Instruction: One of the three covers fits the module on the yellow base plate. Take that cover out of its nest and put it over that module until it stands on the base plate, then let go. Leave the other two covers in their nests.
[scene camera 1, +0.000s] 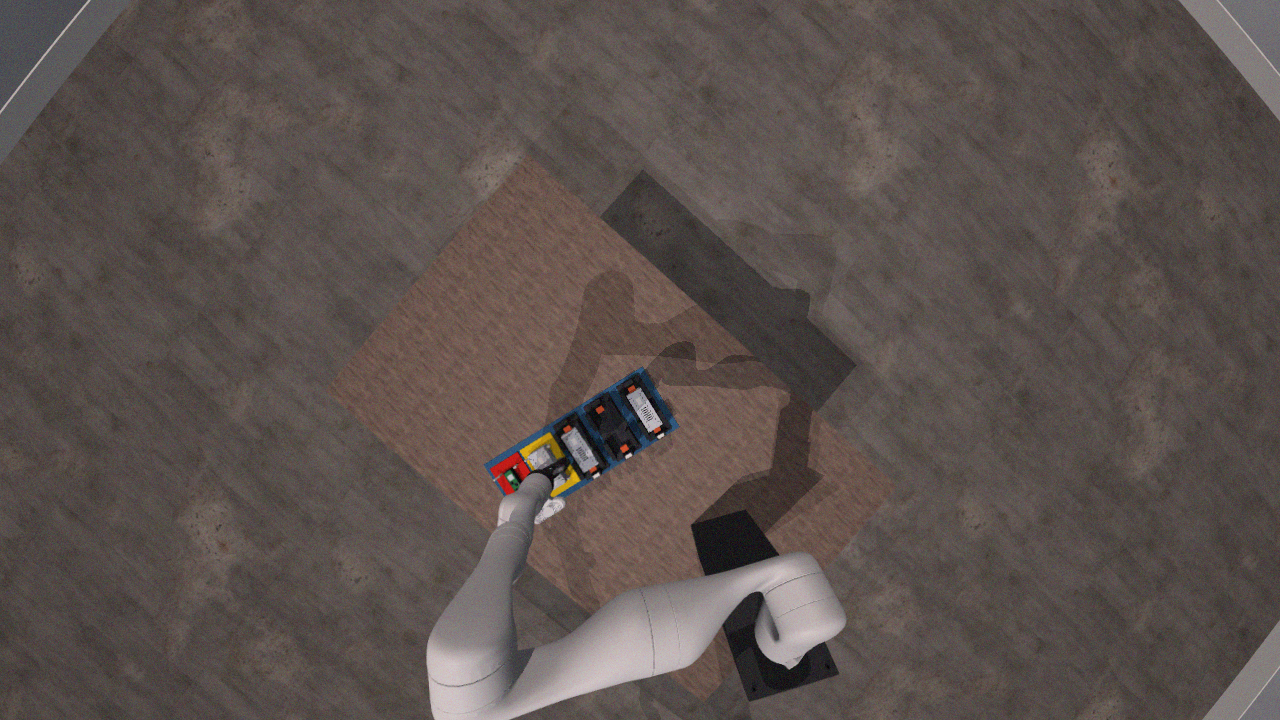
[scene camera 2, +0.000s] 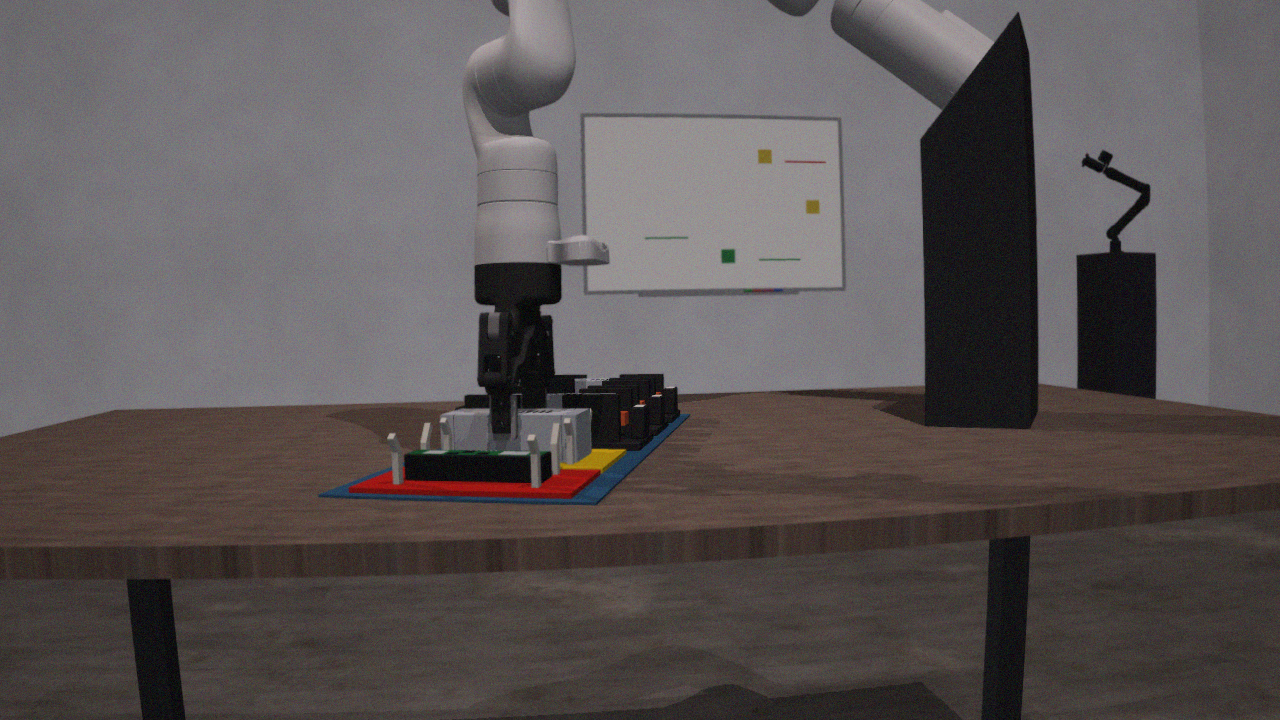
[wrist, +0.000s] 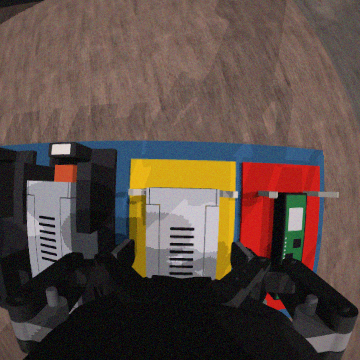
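Seen in the pictures: gripper, fingertip midpoint: (scene camera 1: 548, 468) (scene camera 2: 520, 434) (wrist: 182, 251); arm's base, origin of the base link: (scene camera 2: 981, 90).
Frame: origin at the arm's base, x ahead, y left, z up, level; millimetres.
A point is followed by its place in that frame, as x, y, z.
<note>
A light grey slotted cover (scene camera 1: 540, 457) @[591, 106, -338] (scene camera 2: 568, 428) (wrist: 182, 215) @[521, 140, -338] sits upright over the yellow base plate (scene camera 1: 572, 481) @[475, 126, -378] (scene camera 2: 601, 460) @[490, 166, -378] (wrist: 182, 172) @[489, 153, -378], between its pale posts. Its lower edge appears to be down at the plate. The module beneath is hidden. My gripper (scene camera 1: 556, 470) @[554, 127, -358] (scene camera 2: 519, 419) @[554, 127, -358] (wrist: 182, 251) @[554, 127, -358] is open around this cover, with a gap on each side in the wrist view. The second grey cover (scene camera 1: 580, 449) @[513, 20, -332] (wrist: 47, 225) @[491, 33, -332] stands in the black nest beside the yellow plate. The third cover (scene camera 1: 644, 410) @[431, -173, -334] stands in the farthest nest.
The middle black nest (scene camera 1: 612, 428) @[471, -71, -374] holds no cover. A red base plate (scene camera 1: 508, 462) @[660, 188, -378] (scene camera 2: 580, 484) @[526, 271, -378] (wrist: 256, 225) @[566, 204, -378] adjoins the yellow one and carries a green-topped module (scene camera 2: 478, 465) @[597, 239, -365] (wrist: 295, 227) @[577, 234, -358] among pale posts. Black nest walls (scene camera 2: 601, 419) @[475, 85, -353] (wrist: 92, 195) @[483, 82, -334] rise close to my gripper's other side.
</note>
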